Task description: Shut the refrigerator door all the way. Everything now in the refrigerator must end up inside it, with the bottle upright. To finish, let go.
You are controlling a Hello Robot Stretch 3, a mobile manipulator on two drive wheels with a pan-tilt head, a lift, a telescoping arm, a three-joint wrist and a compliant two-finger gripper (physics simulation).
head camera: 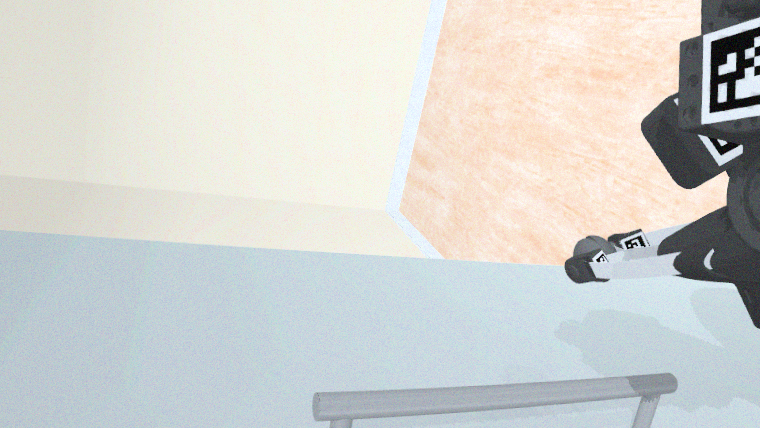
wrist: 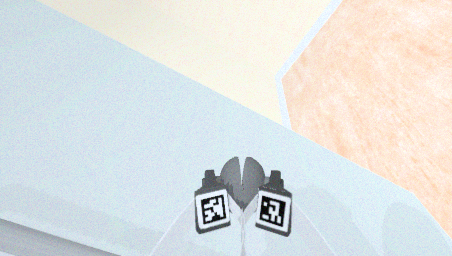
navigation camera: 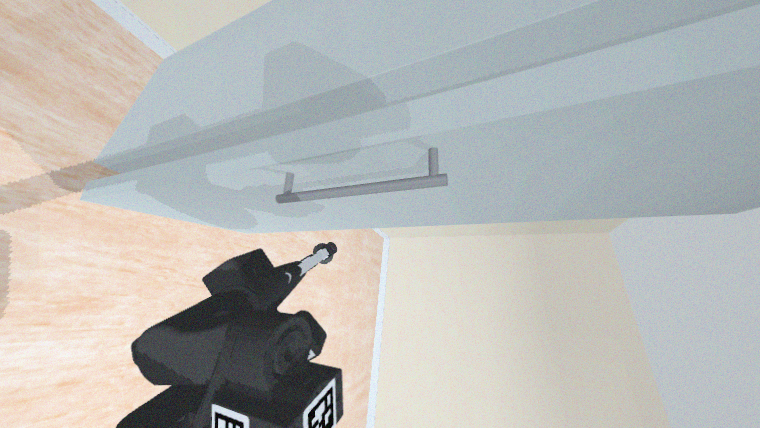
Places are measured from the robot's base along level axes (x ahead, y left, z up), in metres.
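Pixels of known places: gripper, between the fingertips: (head camera: 584,259) (wrist: 243,175) (navigation camera: 326,251).
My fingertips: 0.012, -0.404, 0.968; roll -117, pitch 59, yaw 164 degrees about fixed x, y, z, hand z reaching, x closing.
Behind a point stands the place of what it marks, as x, y, z.
The refrigerator door (head camera: 212,329) @[0.121, -0.629, 1.258] (navigation camera: 558,170) @[0.142, -0.540, 1.384] (wrist: 100,110) @[0.118, -0.642, 1.144] is a pale blue-grey panel with a grey bar handle (head camera: 494,394) @[0.117, -0.380, 1.069] (navigation camera: 366,188) @[0.121, -0.379, 1.073] (wrist: 45,241) @[0.113, -0.386, 1.080]. In the navigation camera view a darker band runs along the panel above the handle; I cannot tell whether it is a gap or a shadow. My gripper (head camera: 586,257) @[0.012, -0.404, 0.969] (navigation camera: 324,252) @[0.012, -0.404, 0.969] (wrist: 243,175) @[0.012, -0.404, 0.969] has its fingertips together with nothing between them. It is off the handle, beyond its right end in the head camera view. Whether it touches the door is unclear. The bottle and the other contents do not show.
A cream wall (head camera: 212,106) @[-0.577, -2.929, 1.180] (navigation camera: 478,319) @[-0.996, -2.766, 1.181] (wrist: 200,45) @[-0.015, -2.833, 1.053] with a white skirting strip (head camera: 412,132) @[-0.592, -2.909, 0.027] (navigation camera: 376,319) @[-1.107, -2.706, 0.006] borders the wood-patterned floor (head camera: 531,106) @[-0.548, -1.801, 0.000] (navigation camera: 79,276) @[-0.064, -0.375, 0.001] (wrist: 390,75) @[-0.420, -1.519, 0.001]. A pale grey surface (navigation camera: 691,319) @[-0.630, -2.221, 2.437] stands at the right in the navigation camera view. Shadows fall across the blue-grey panels.
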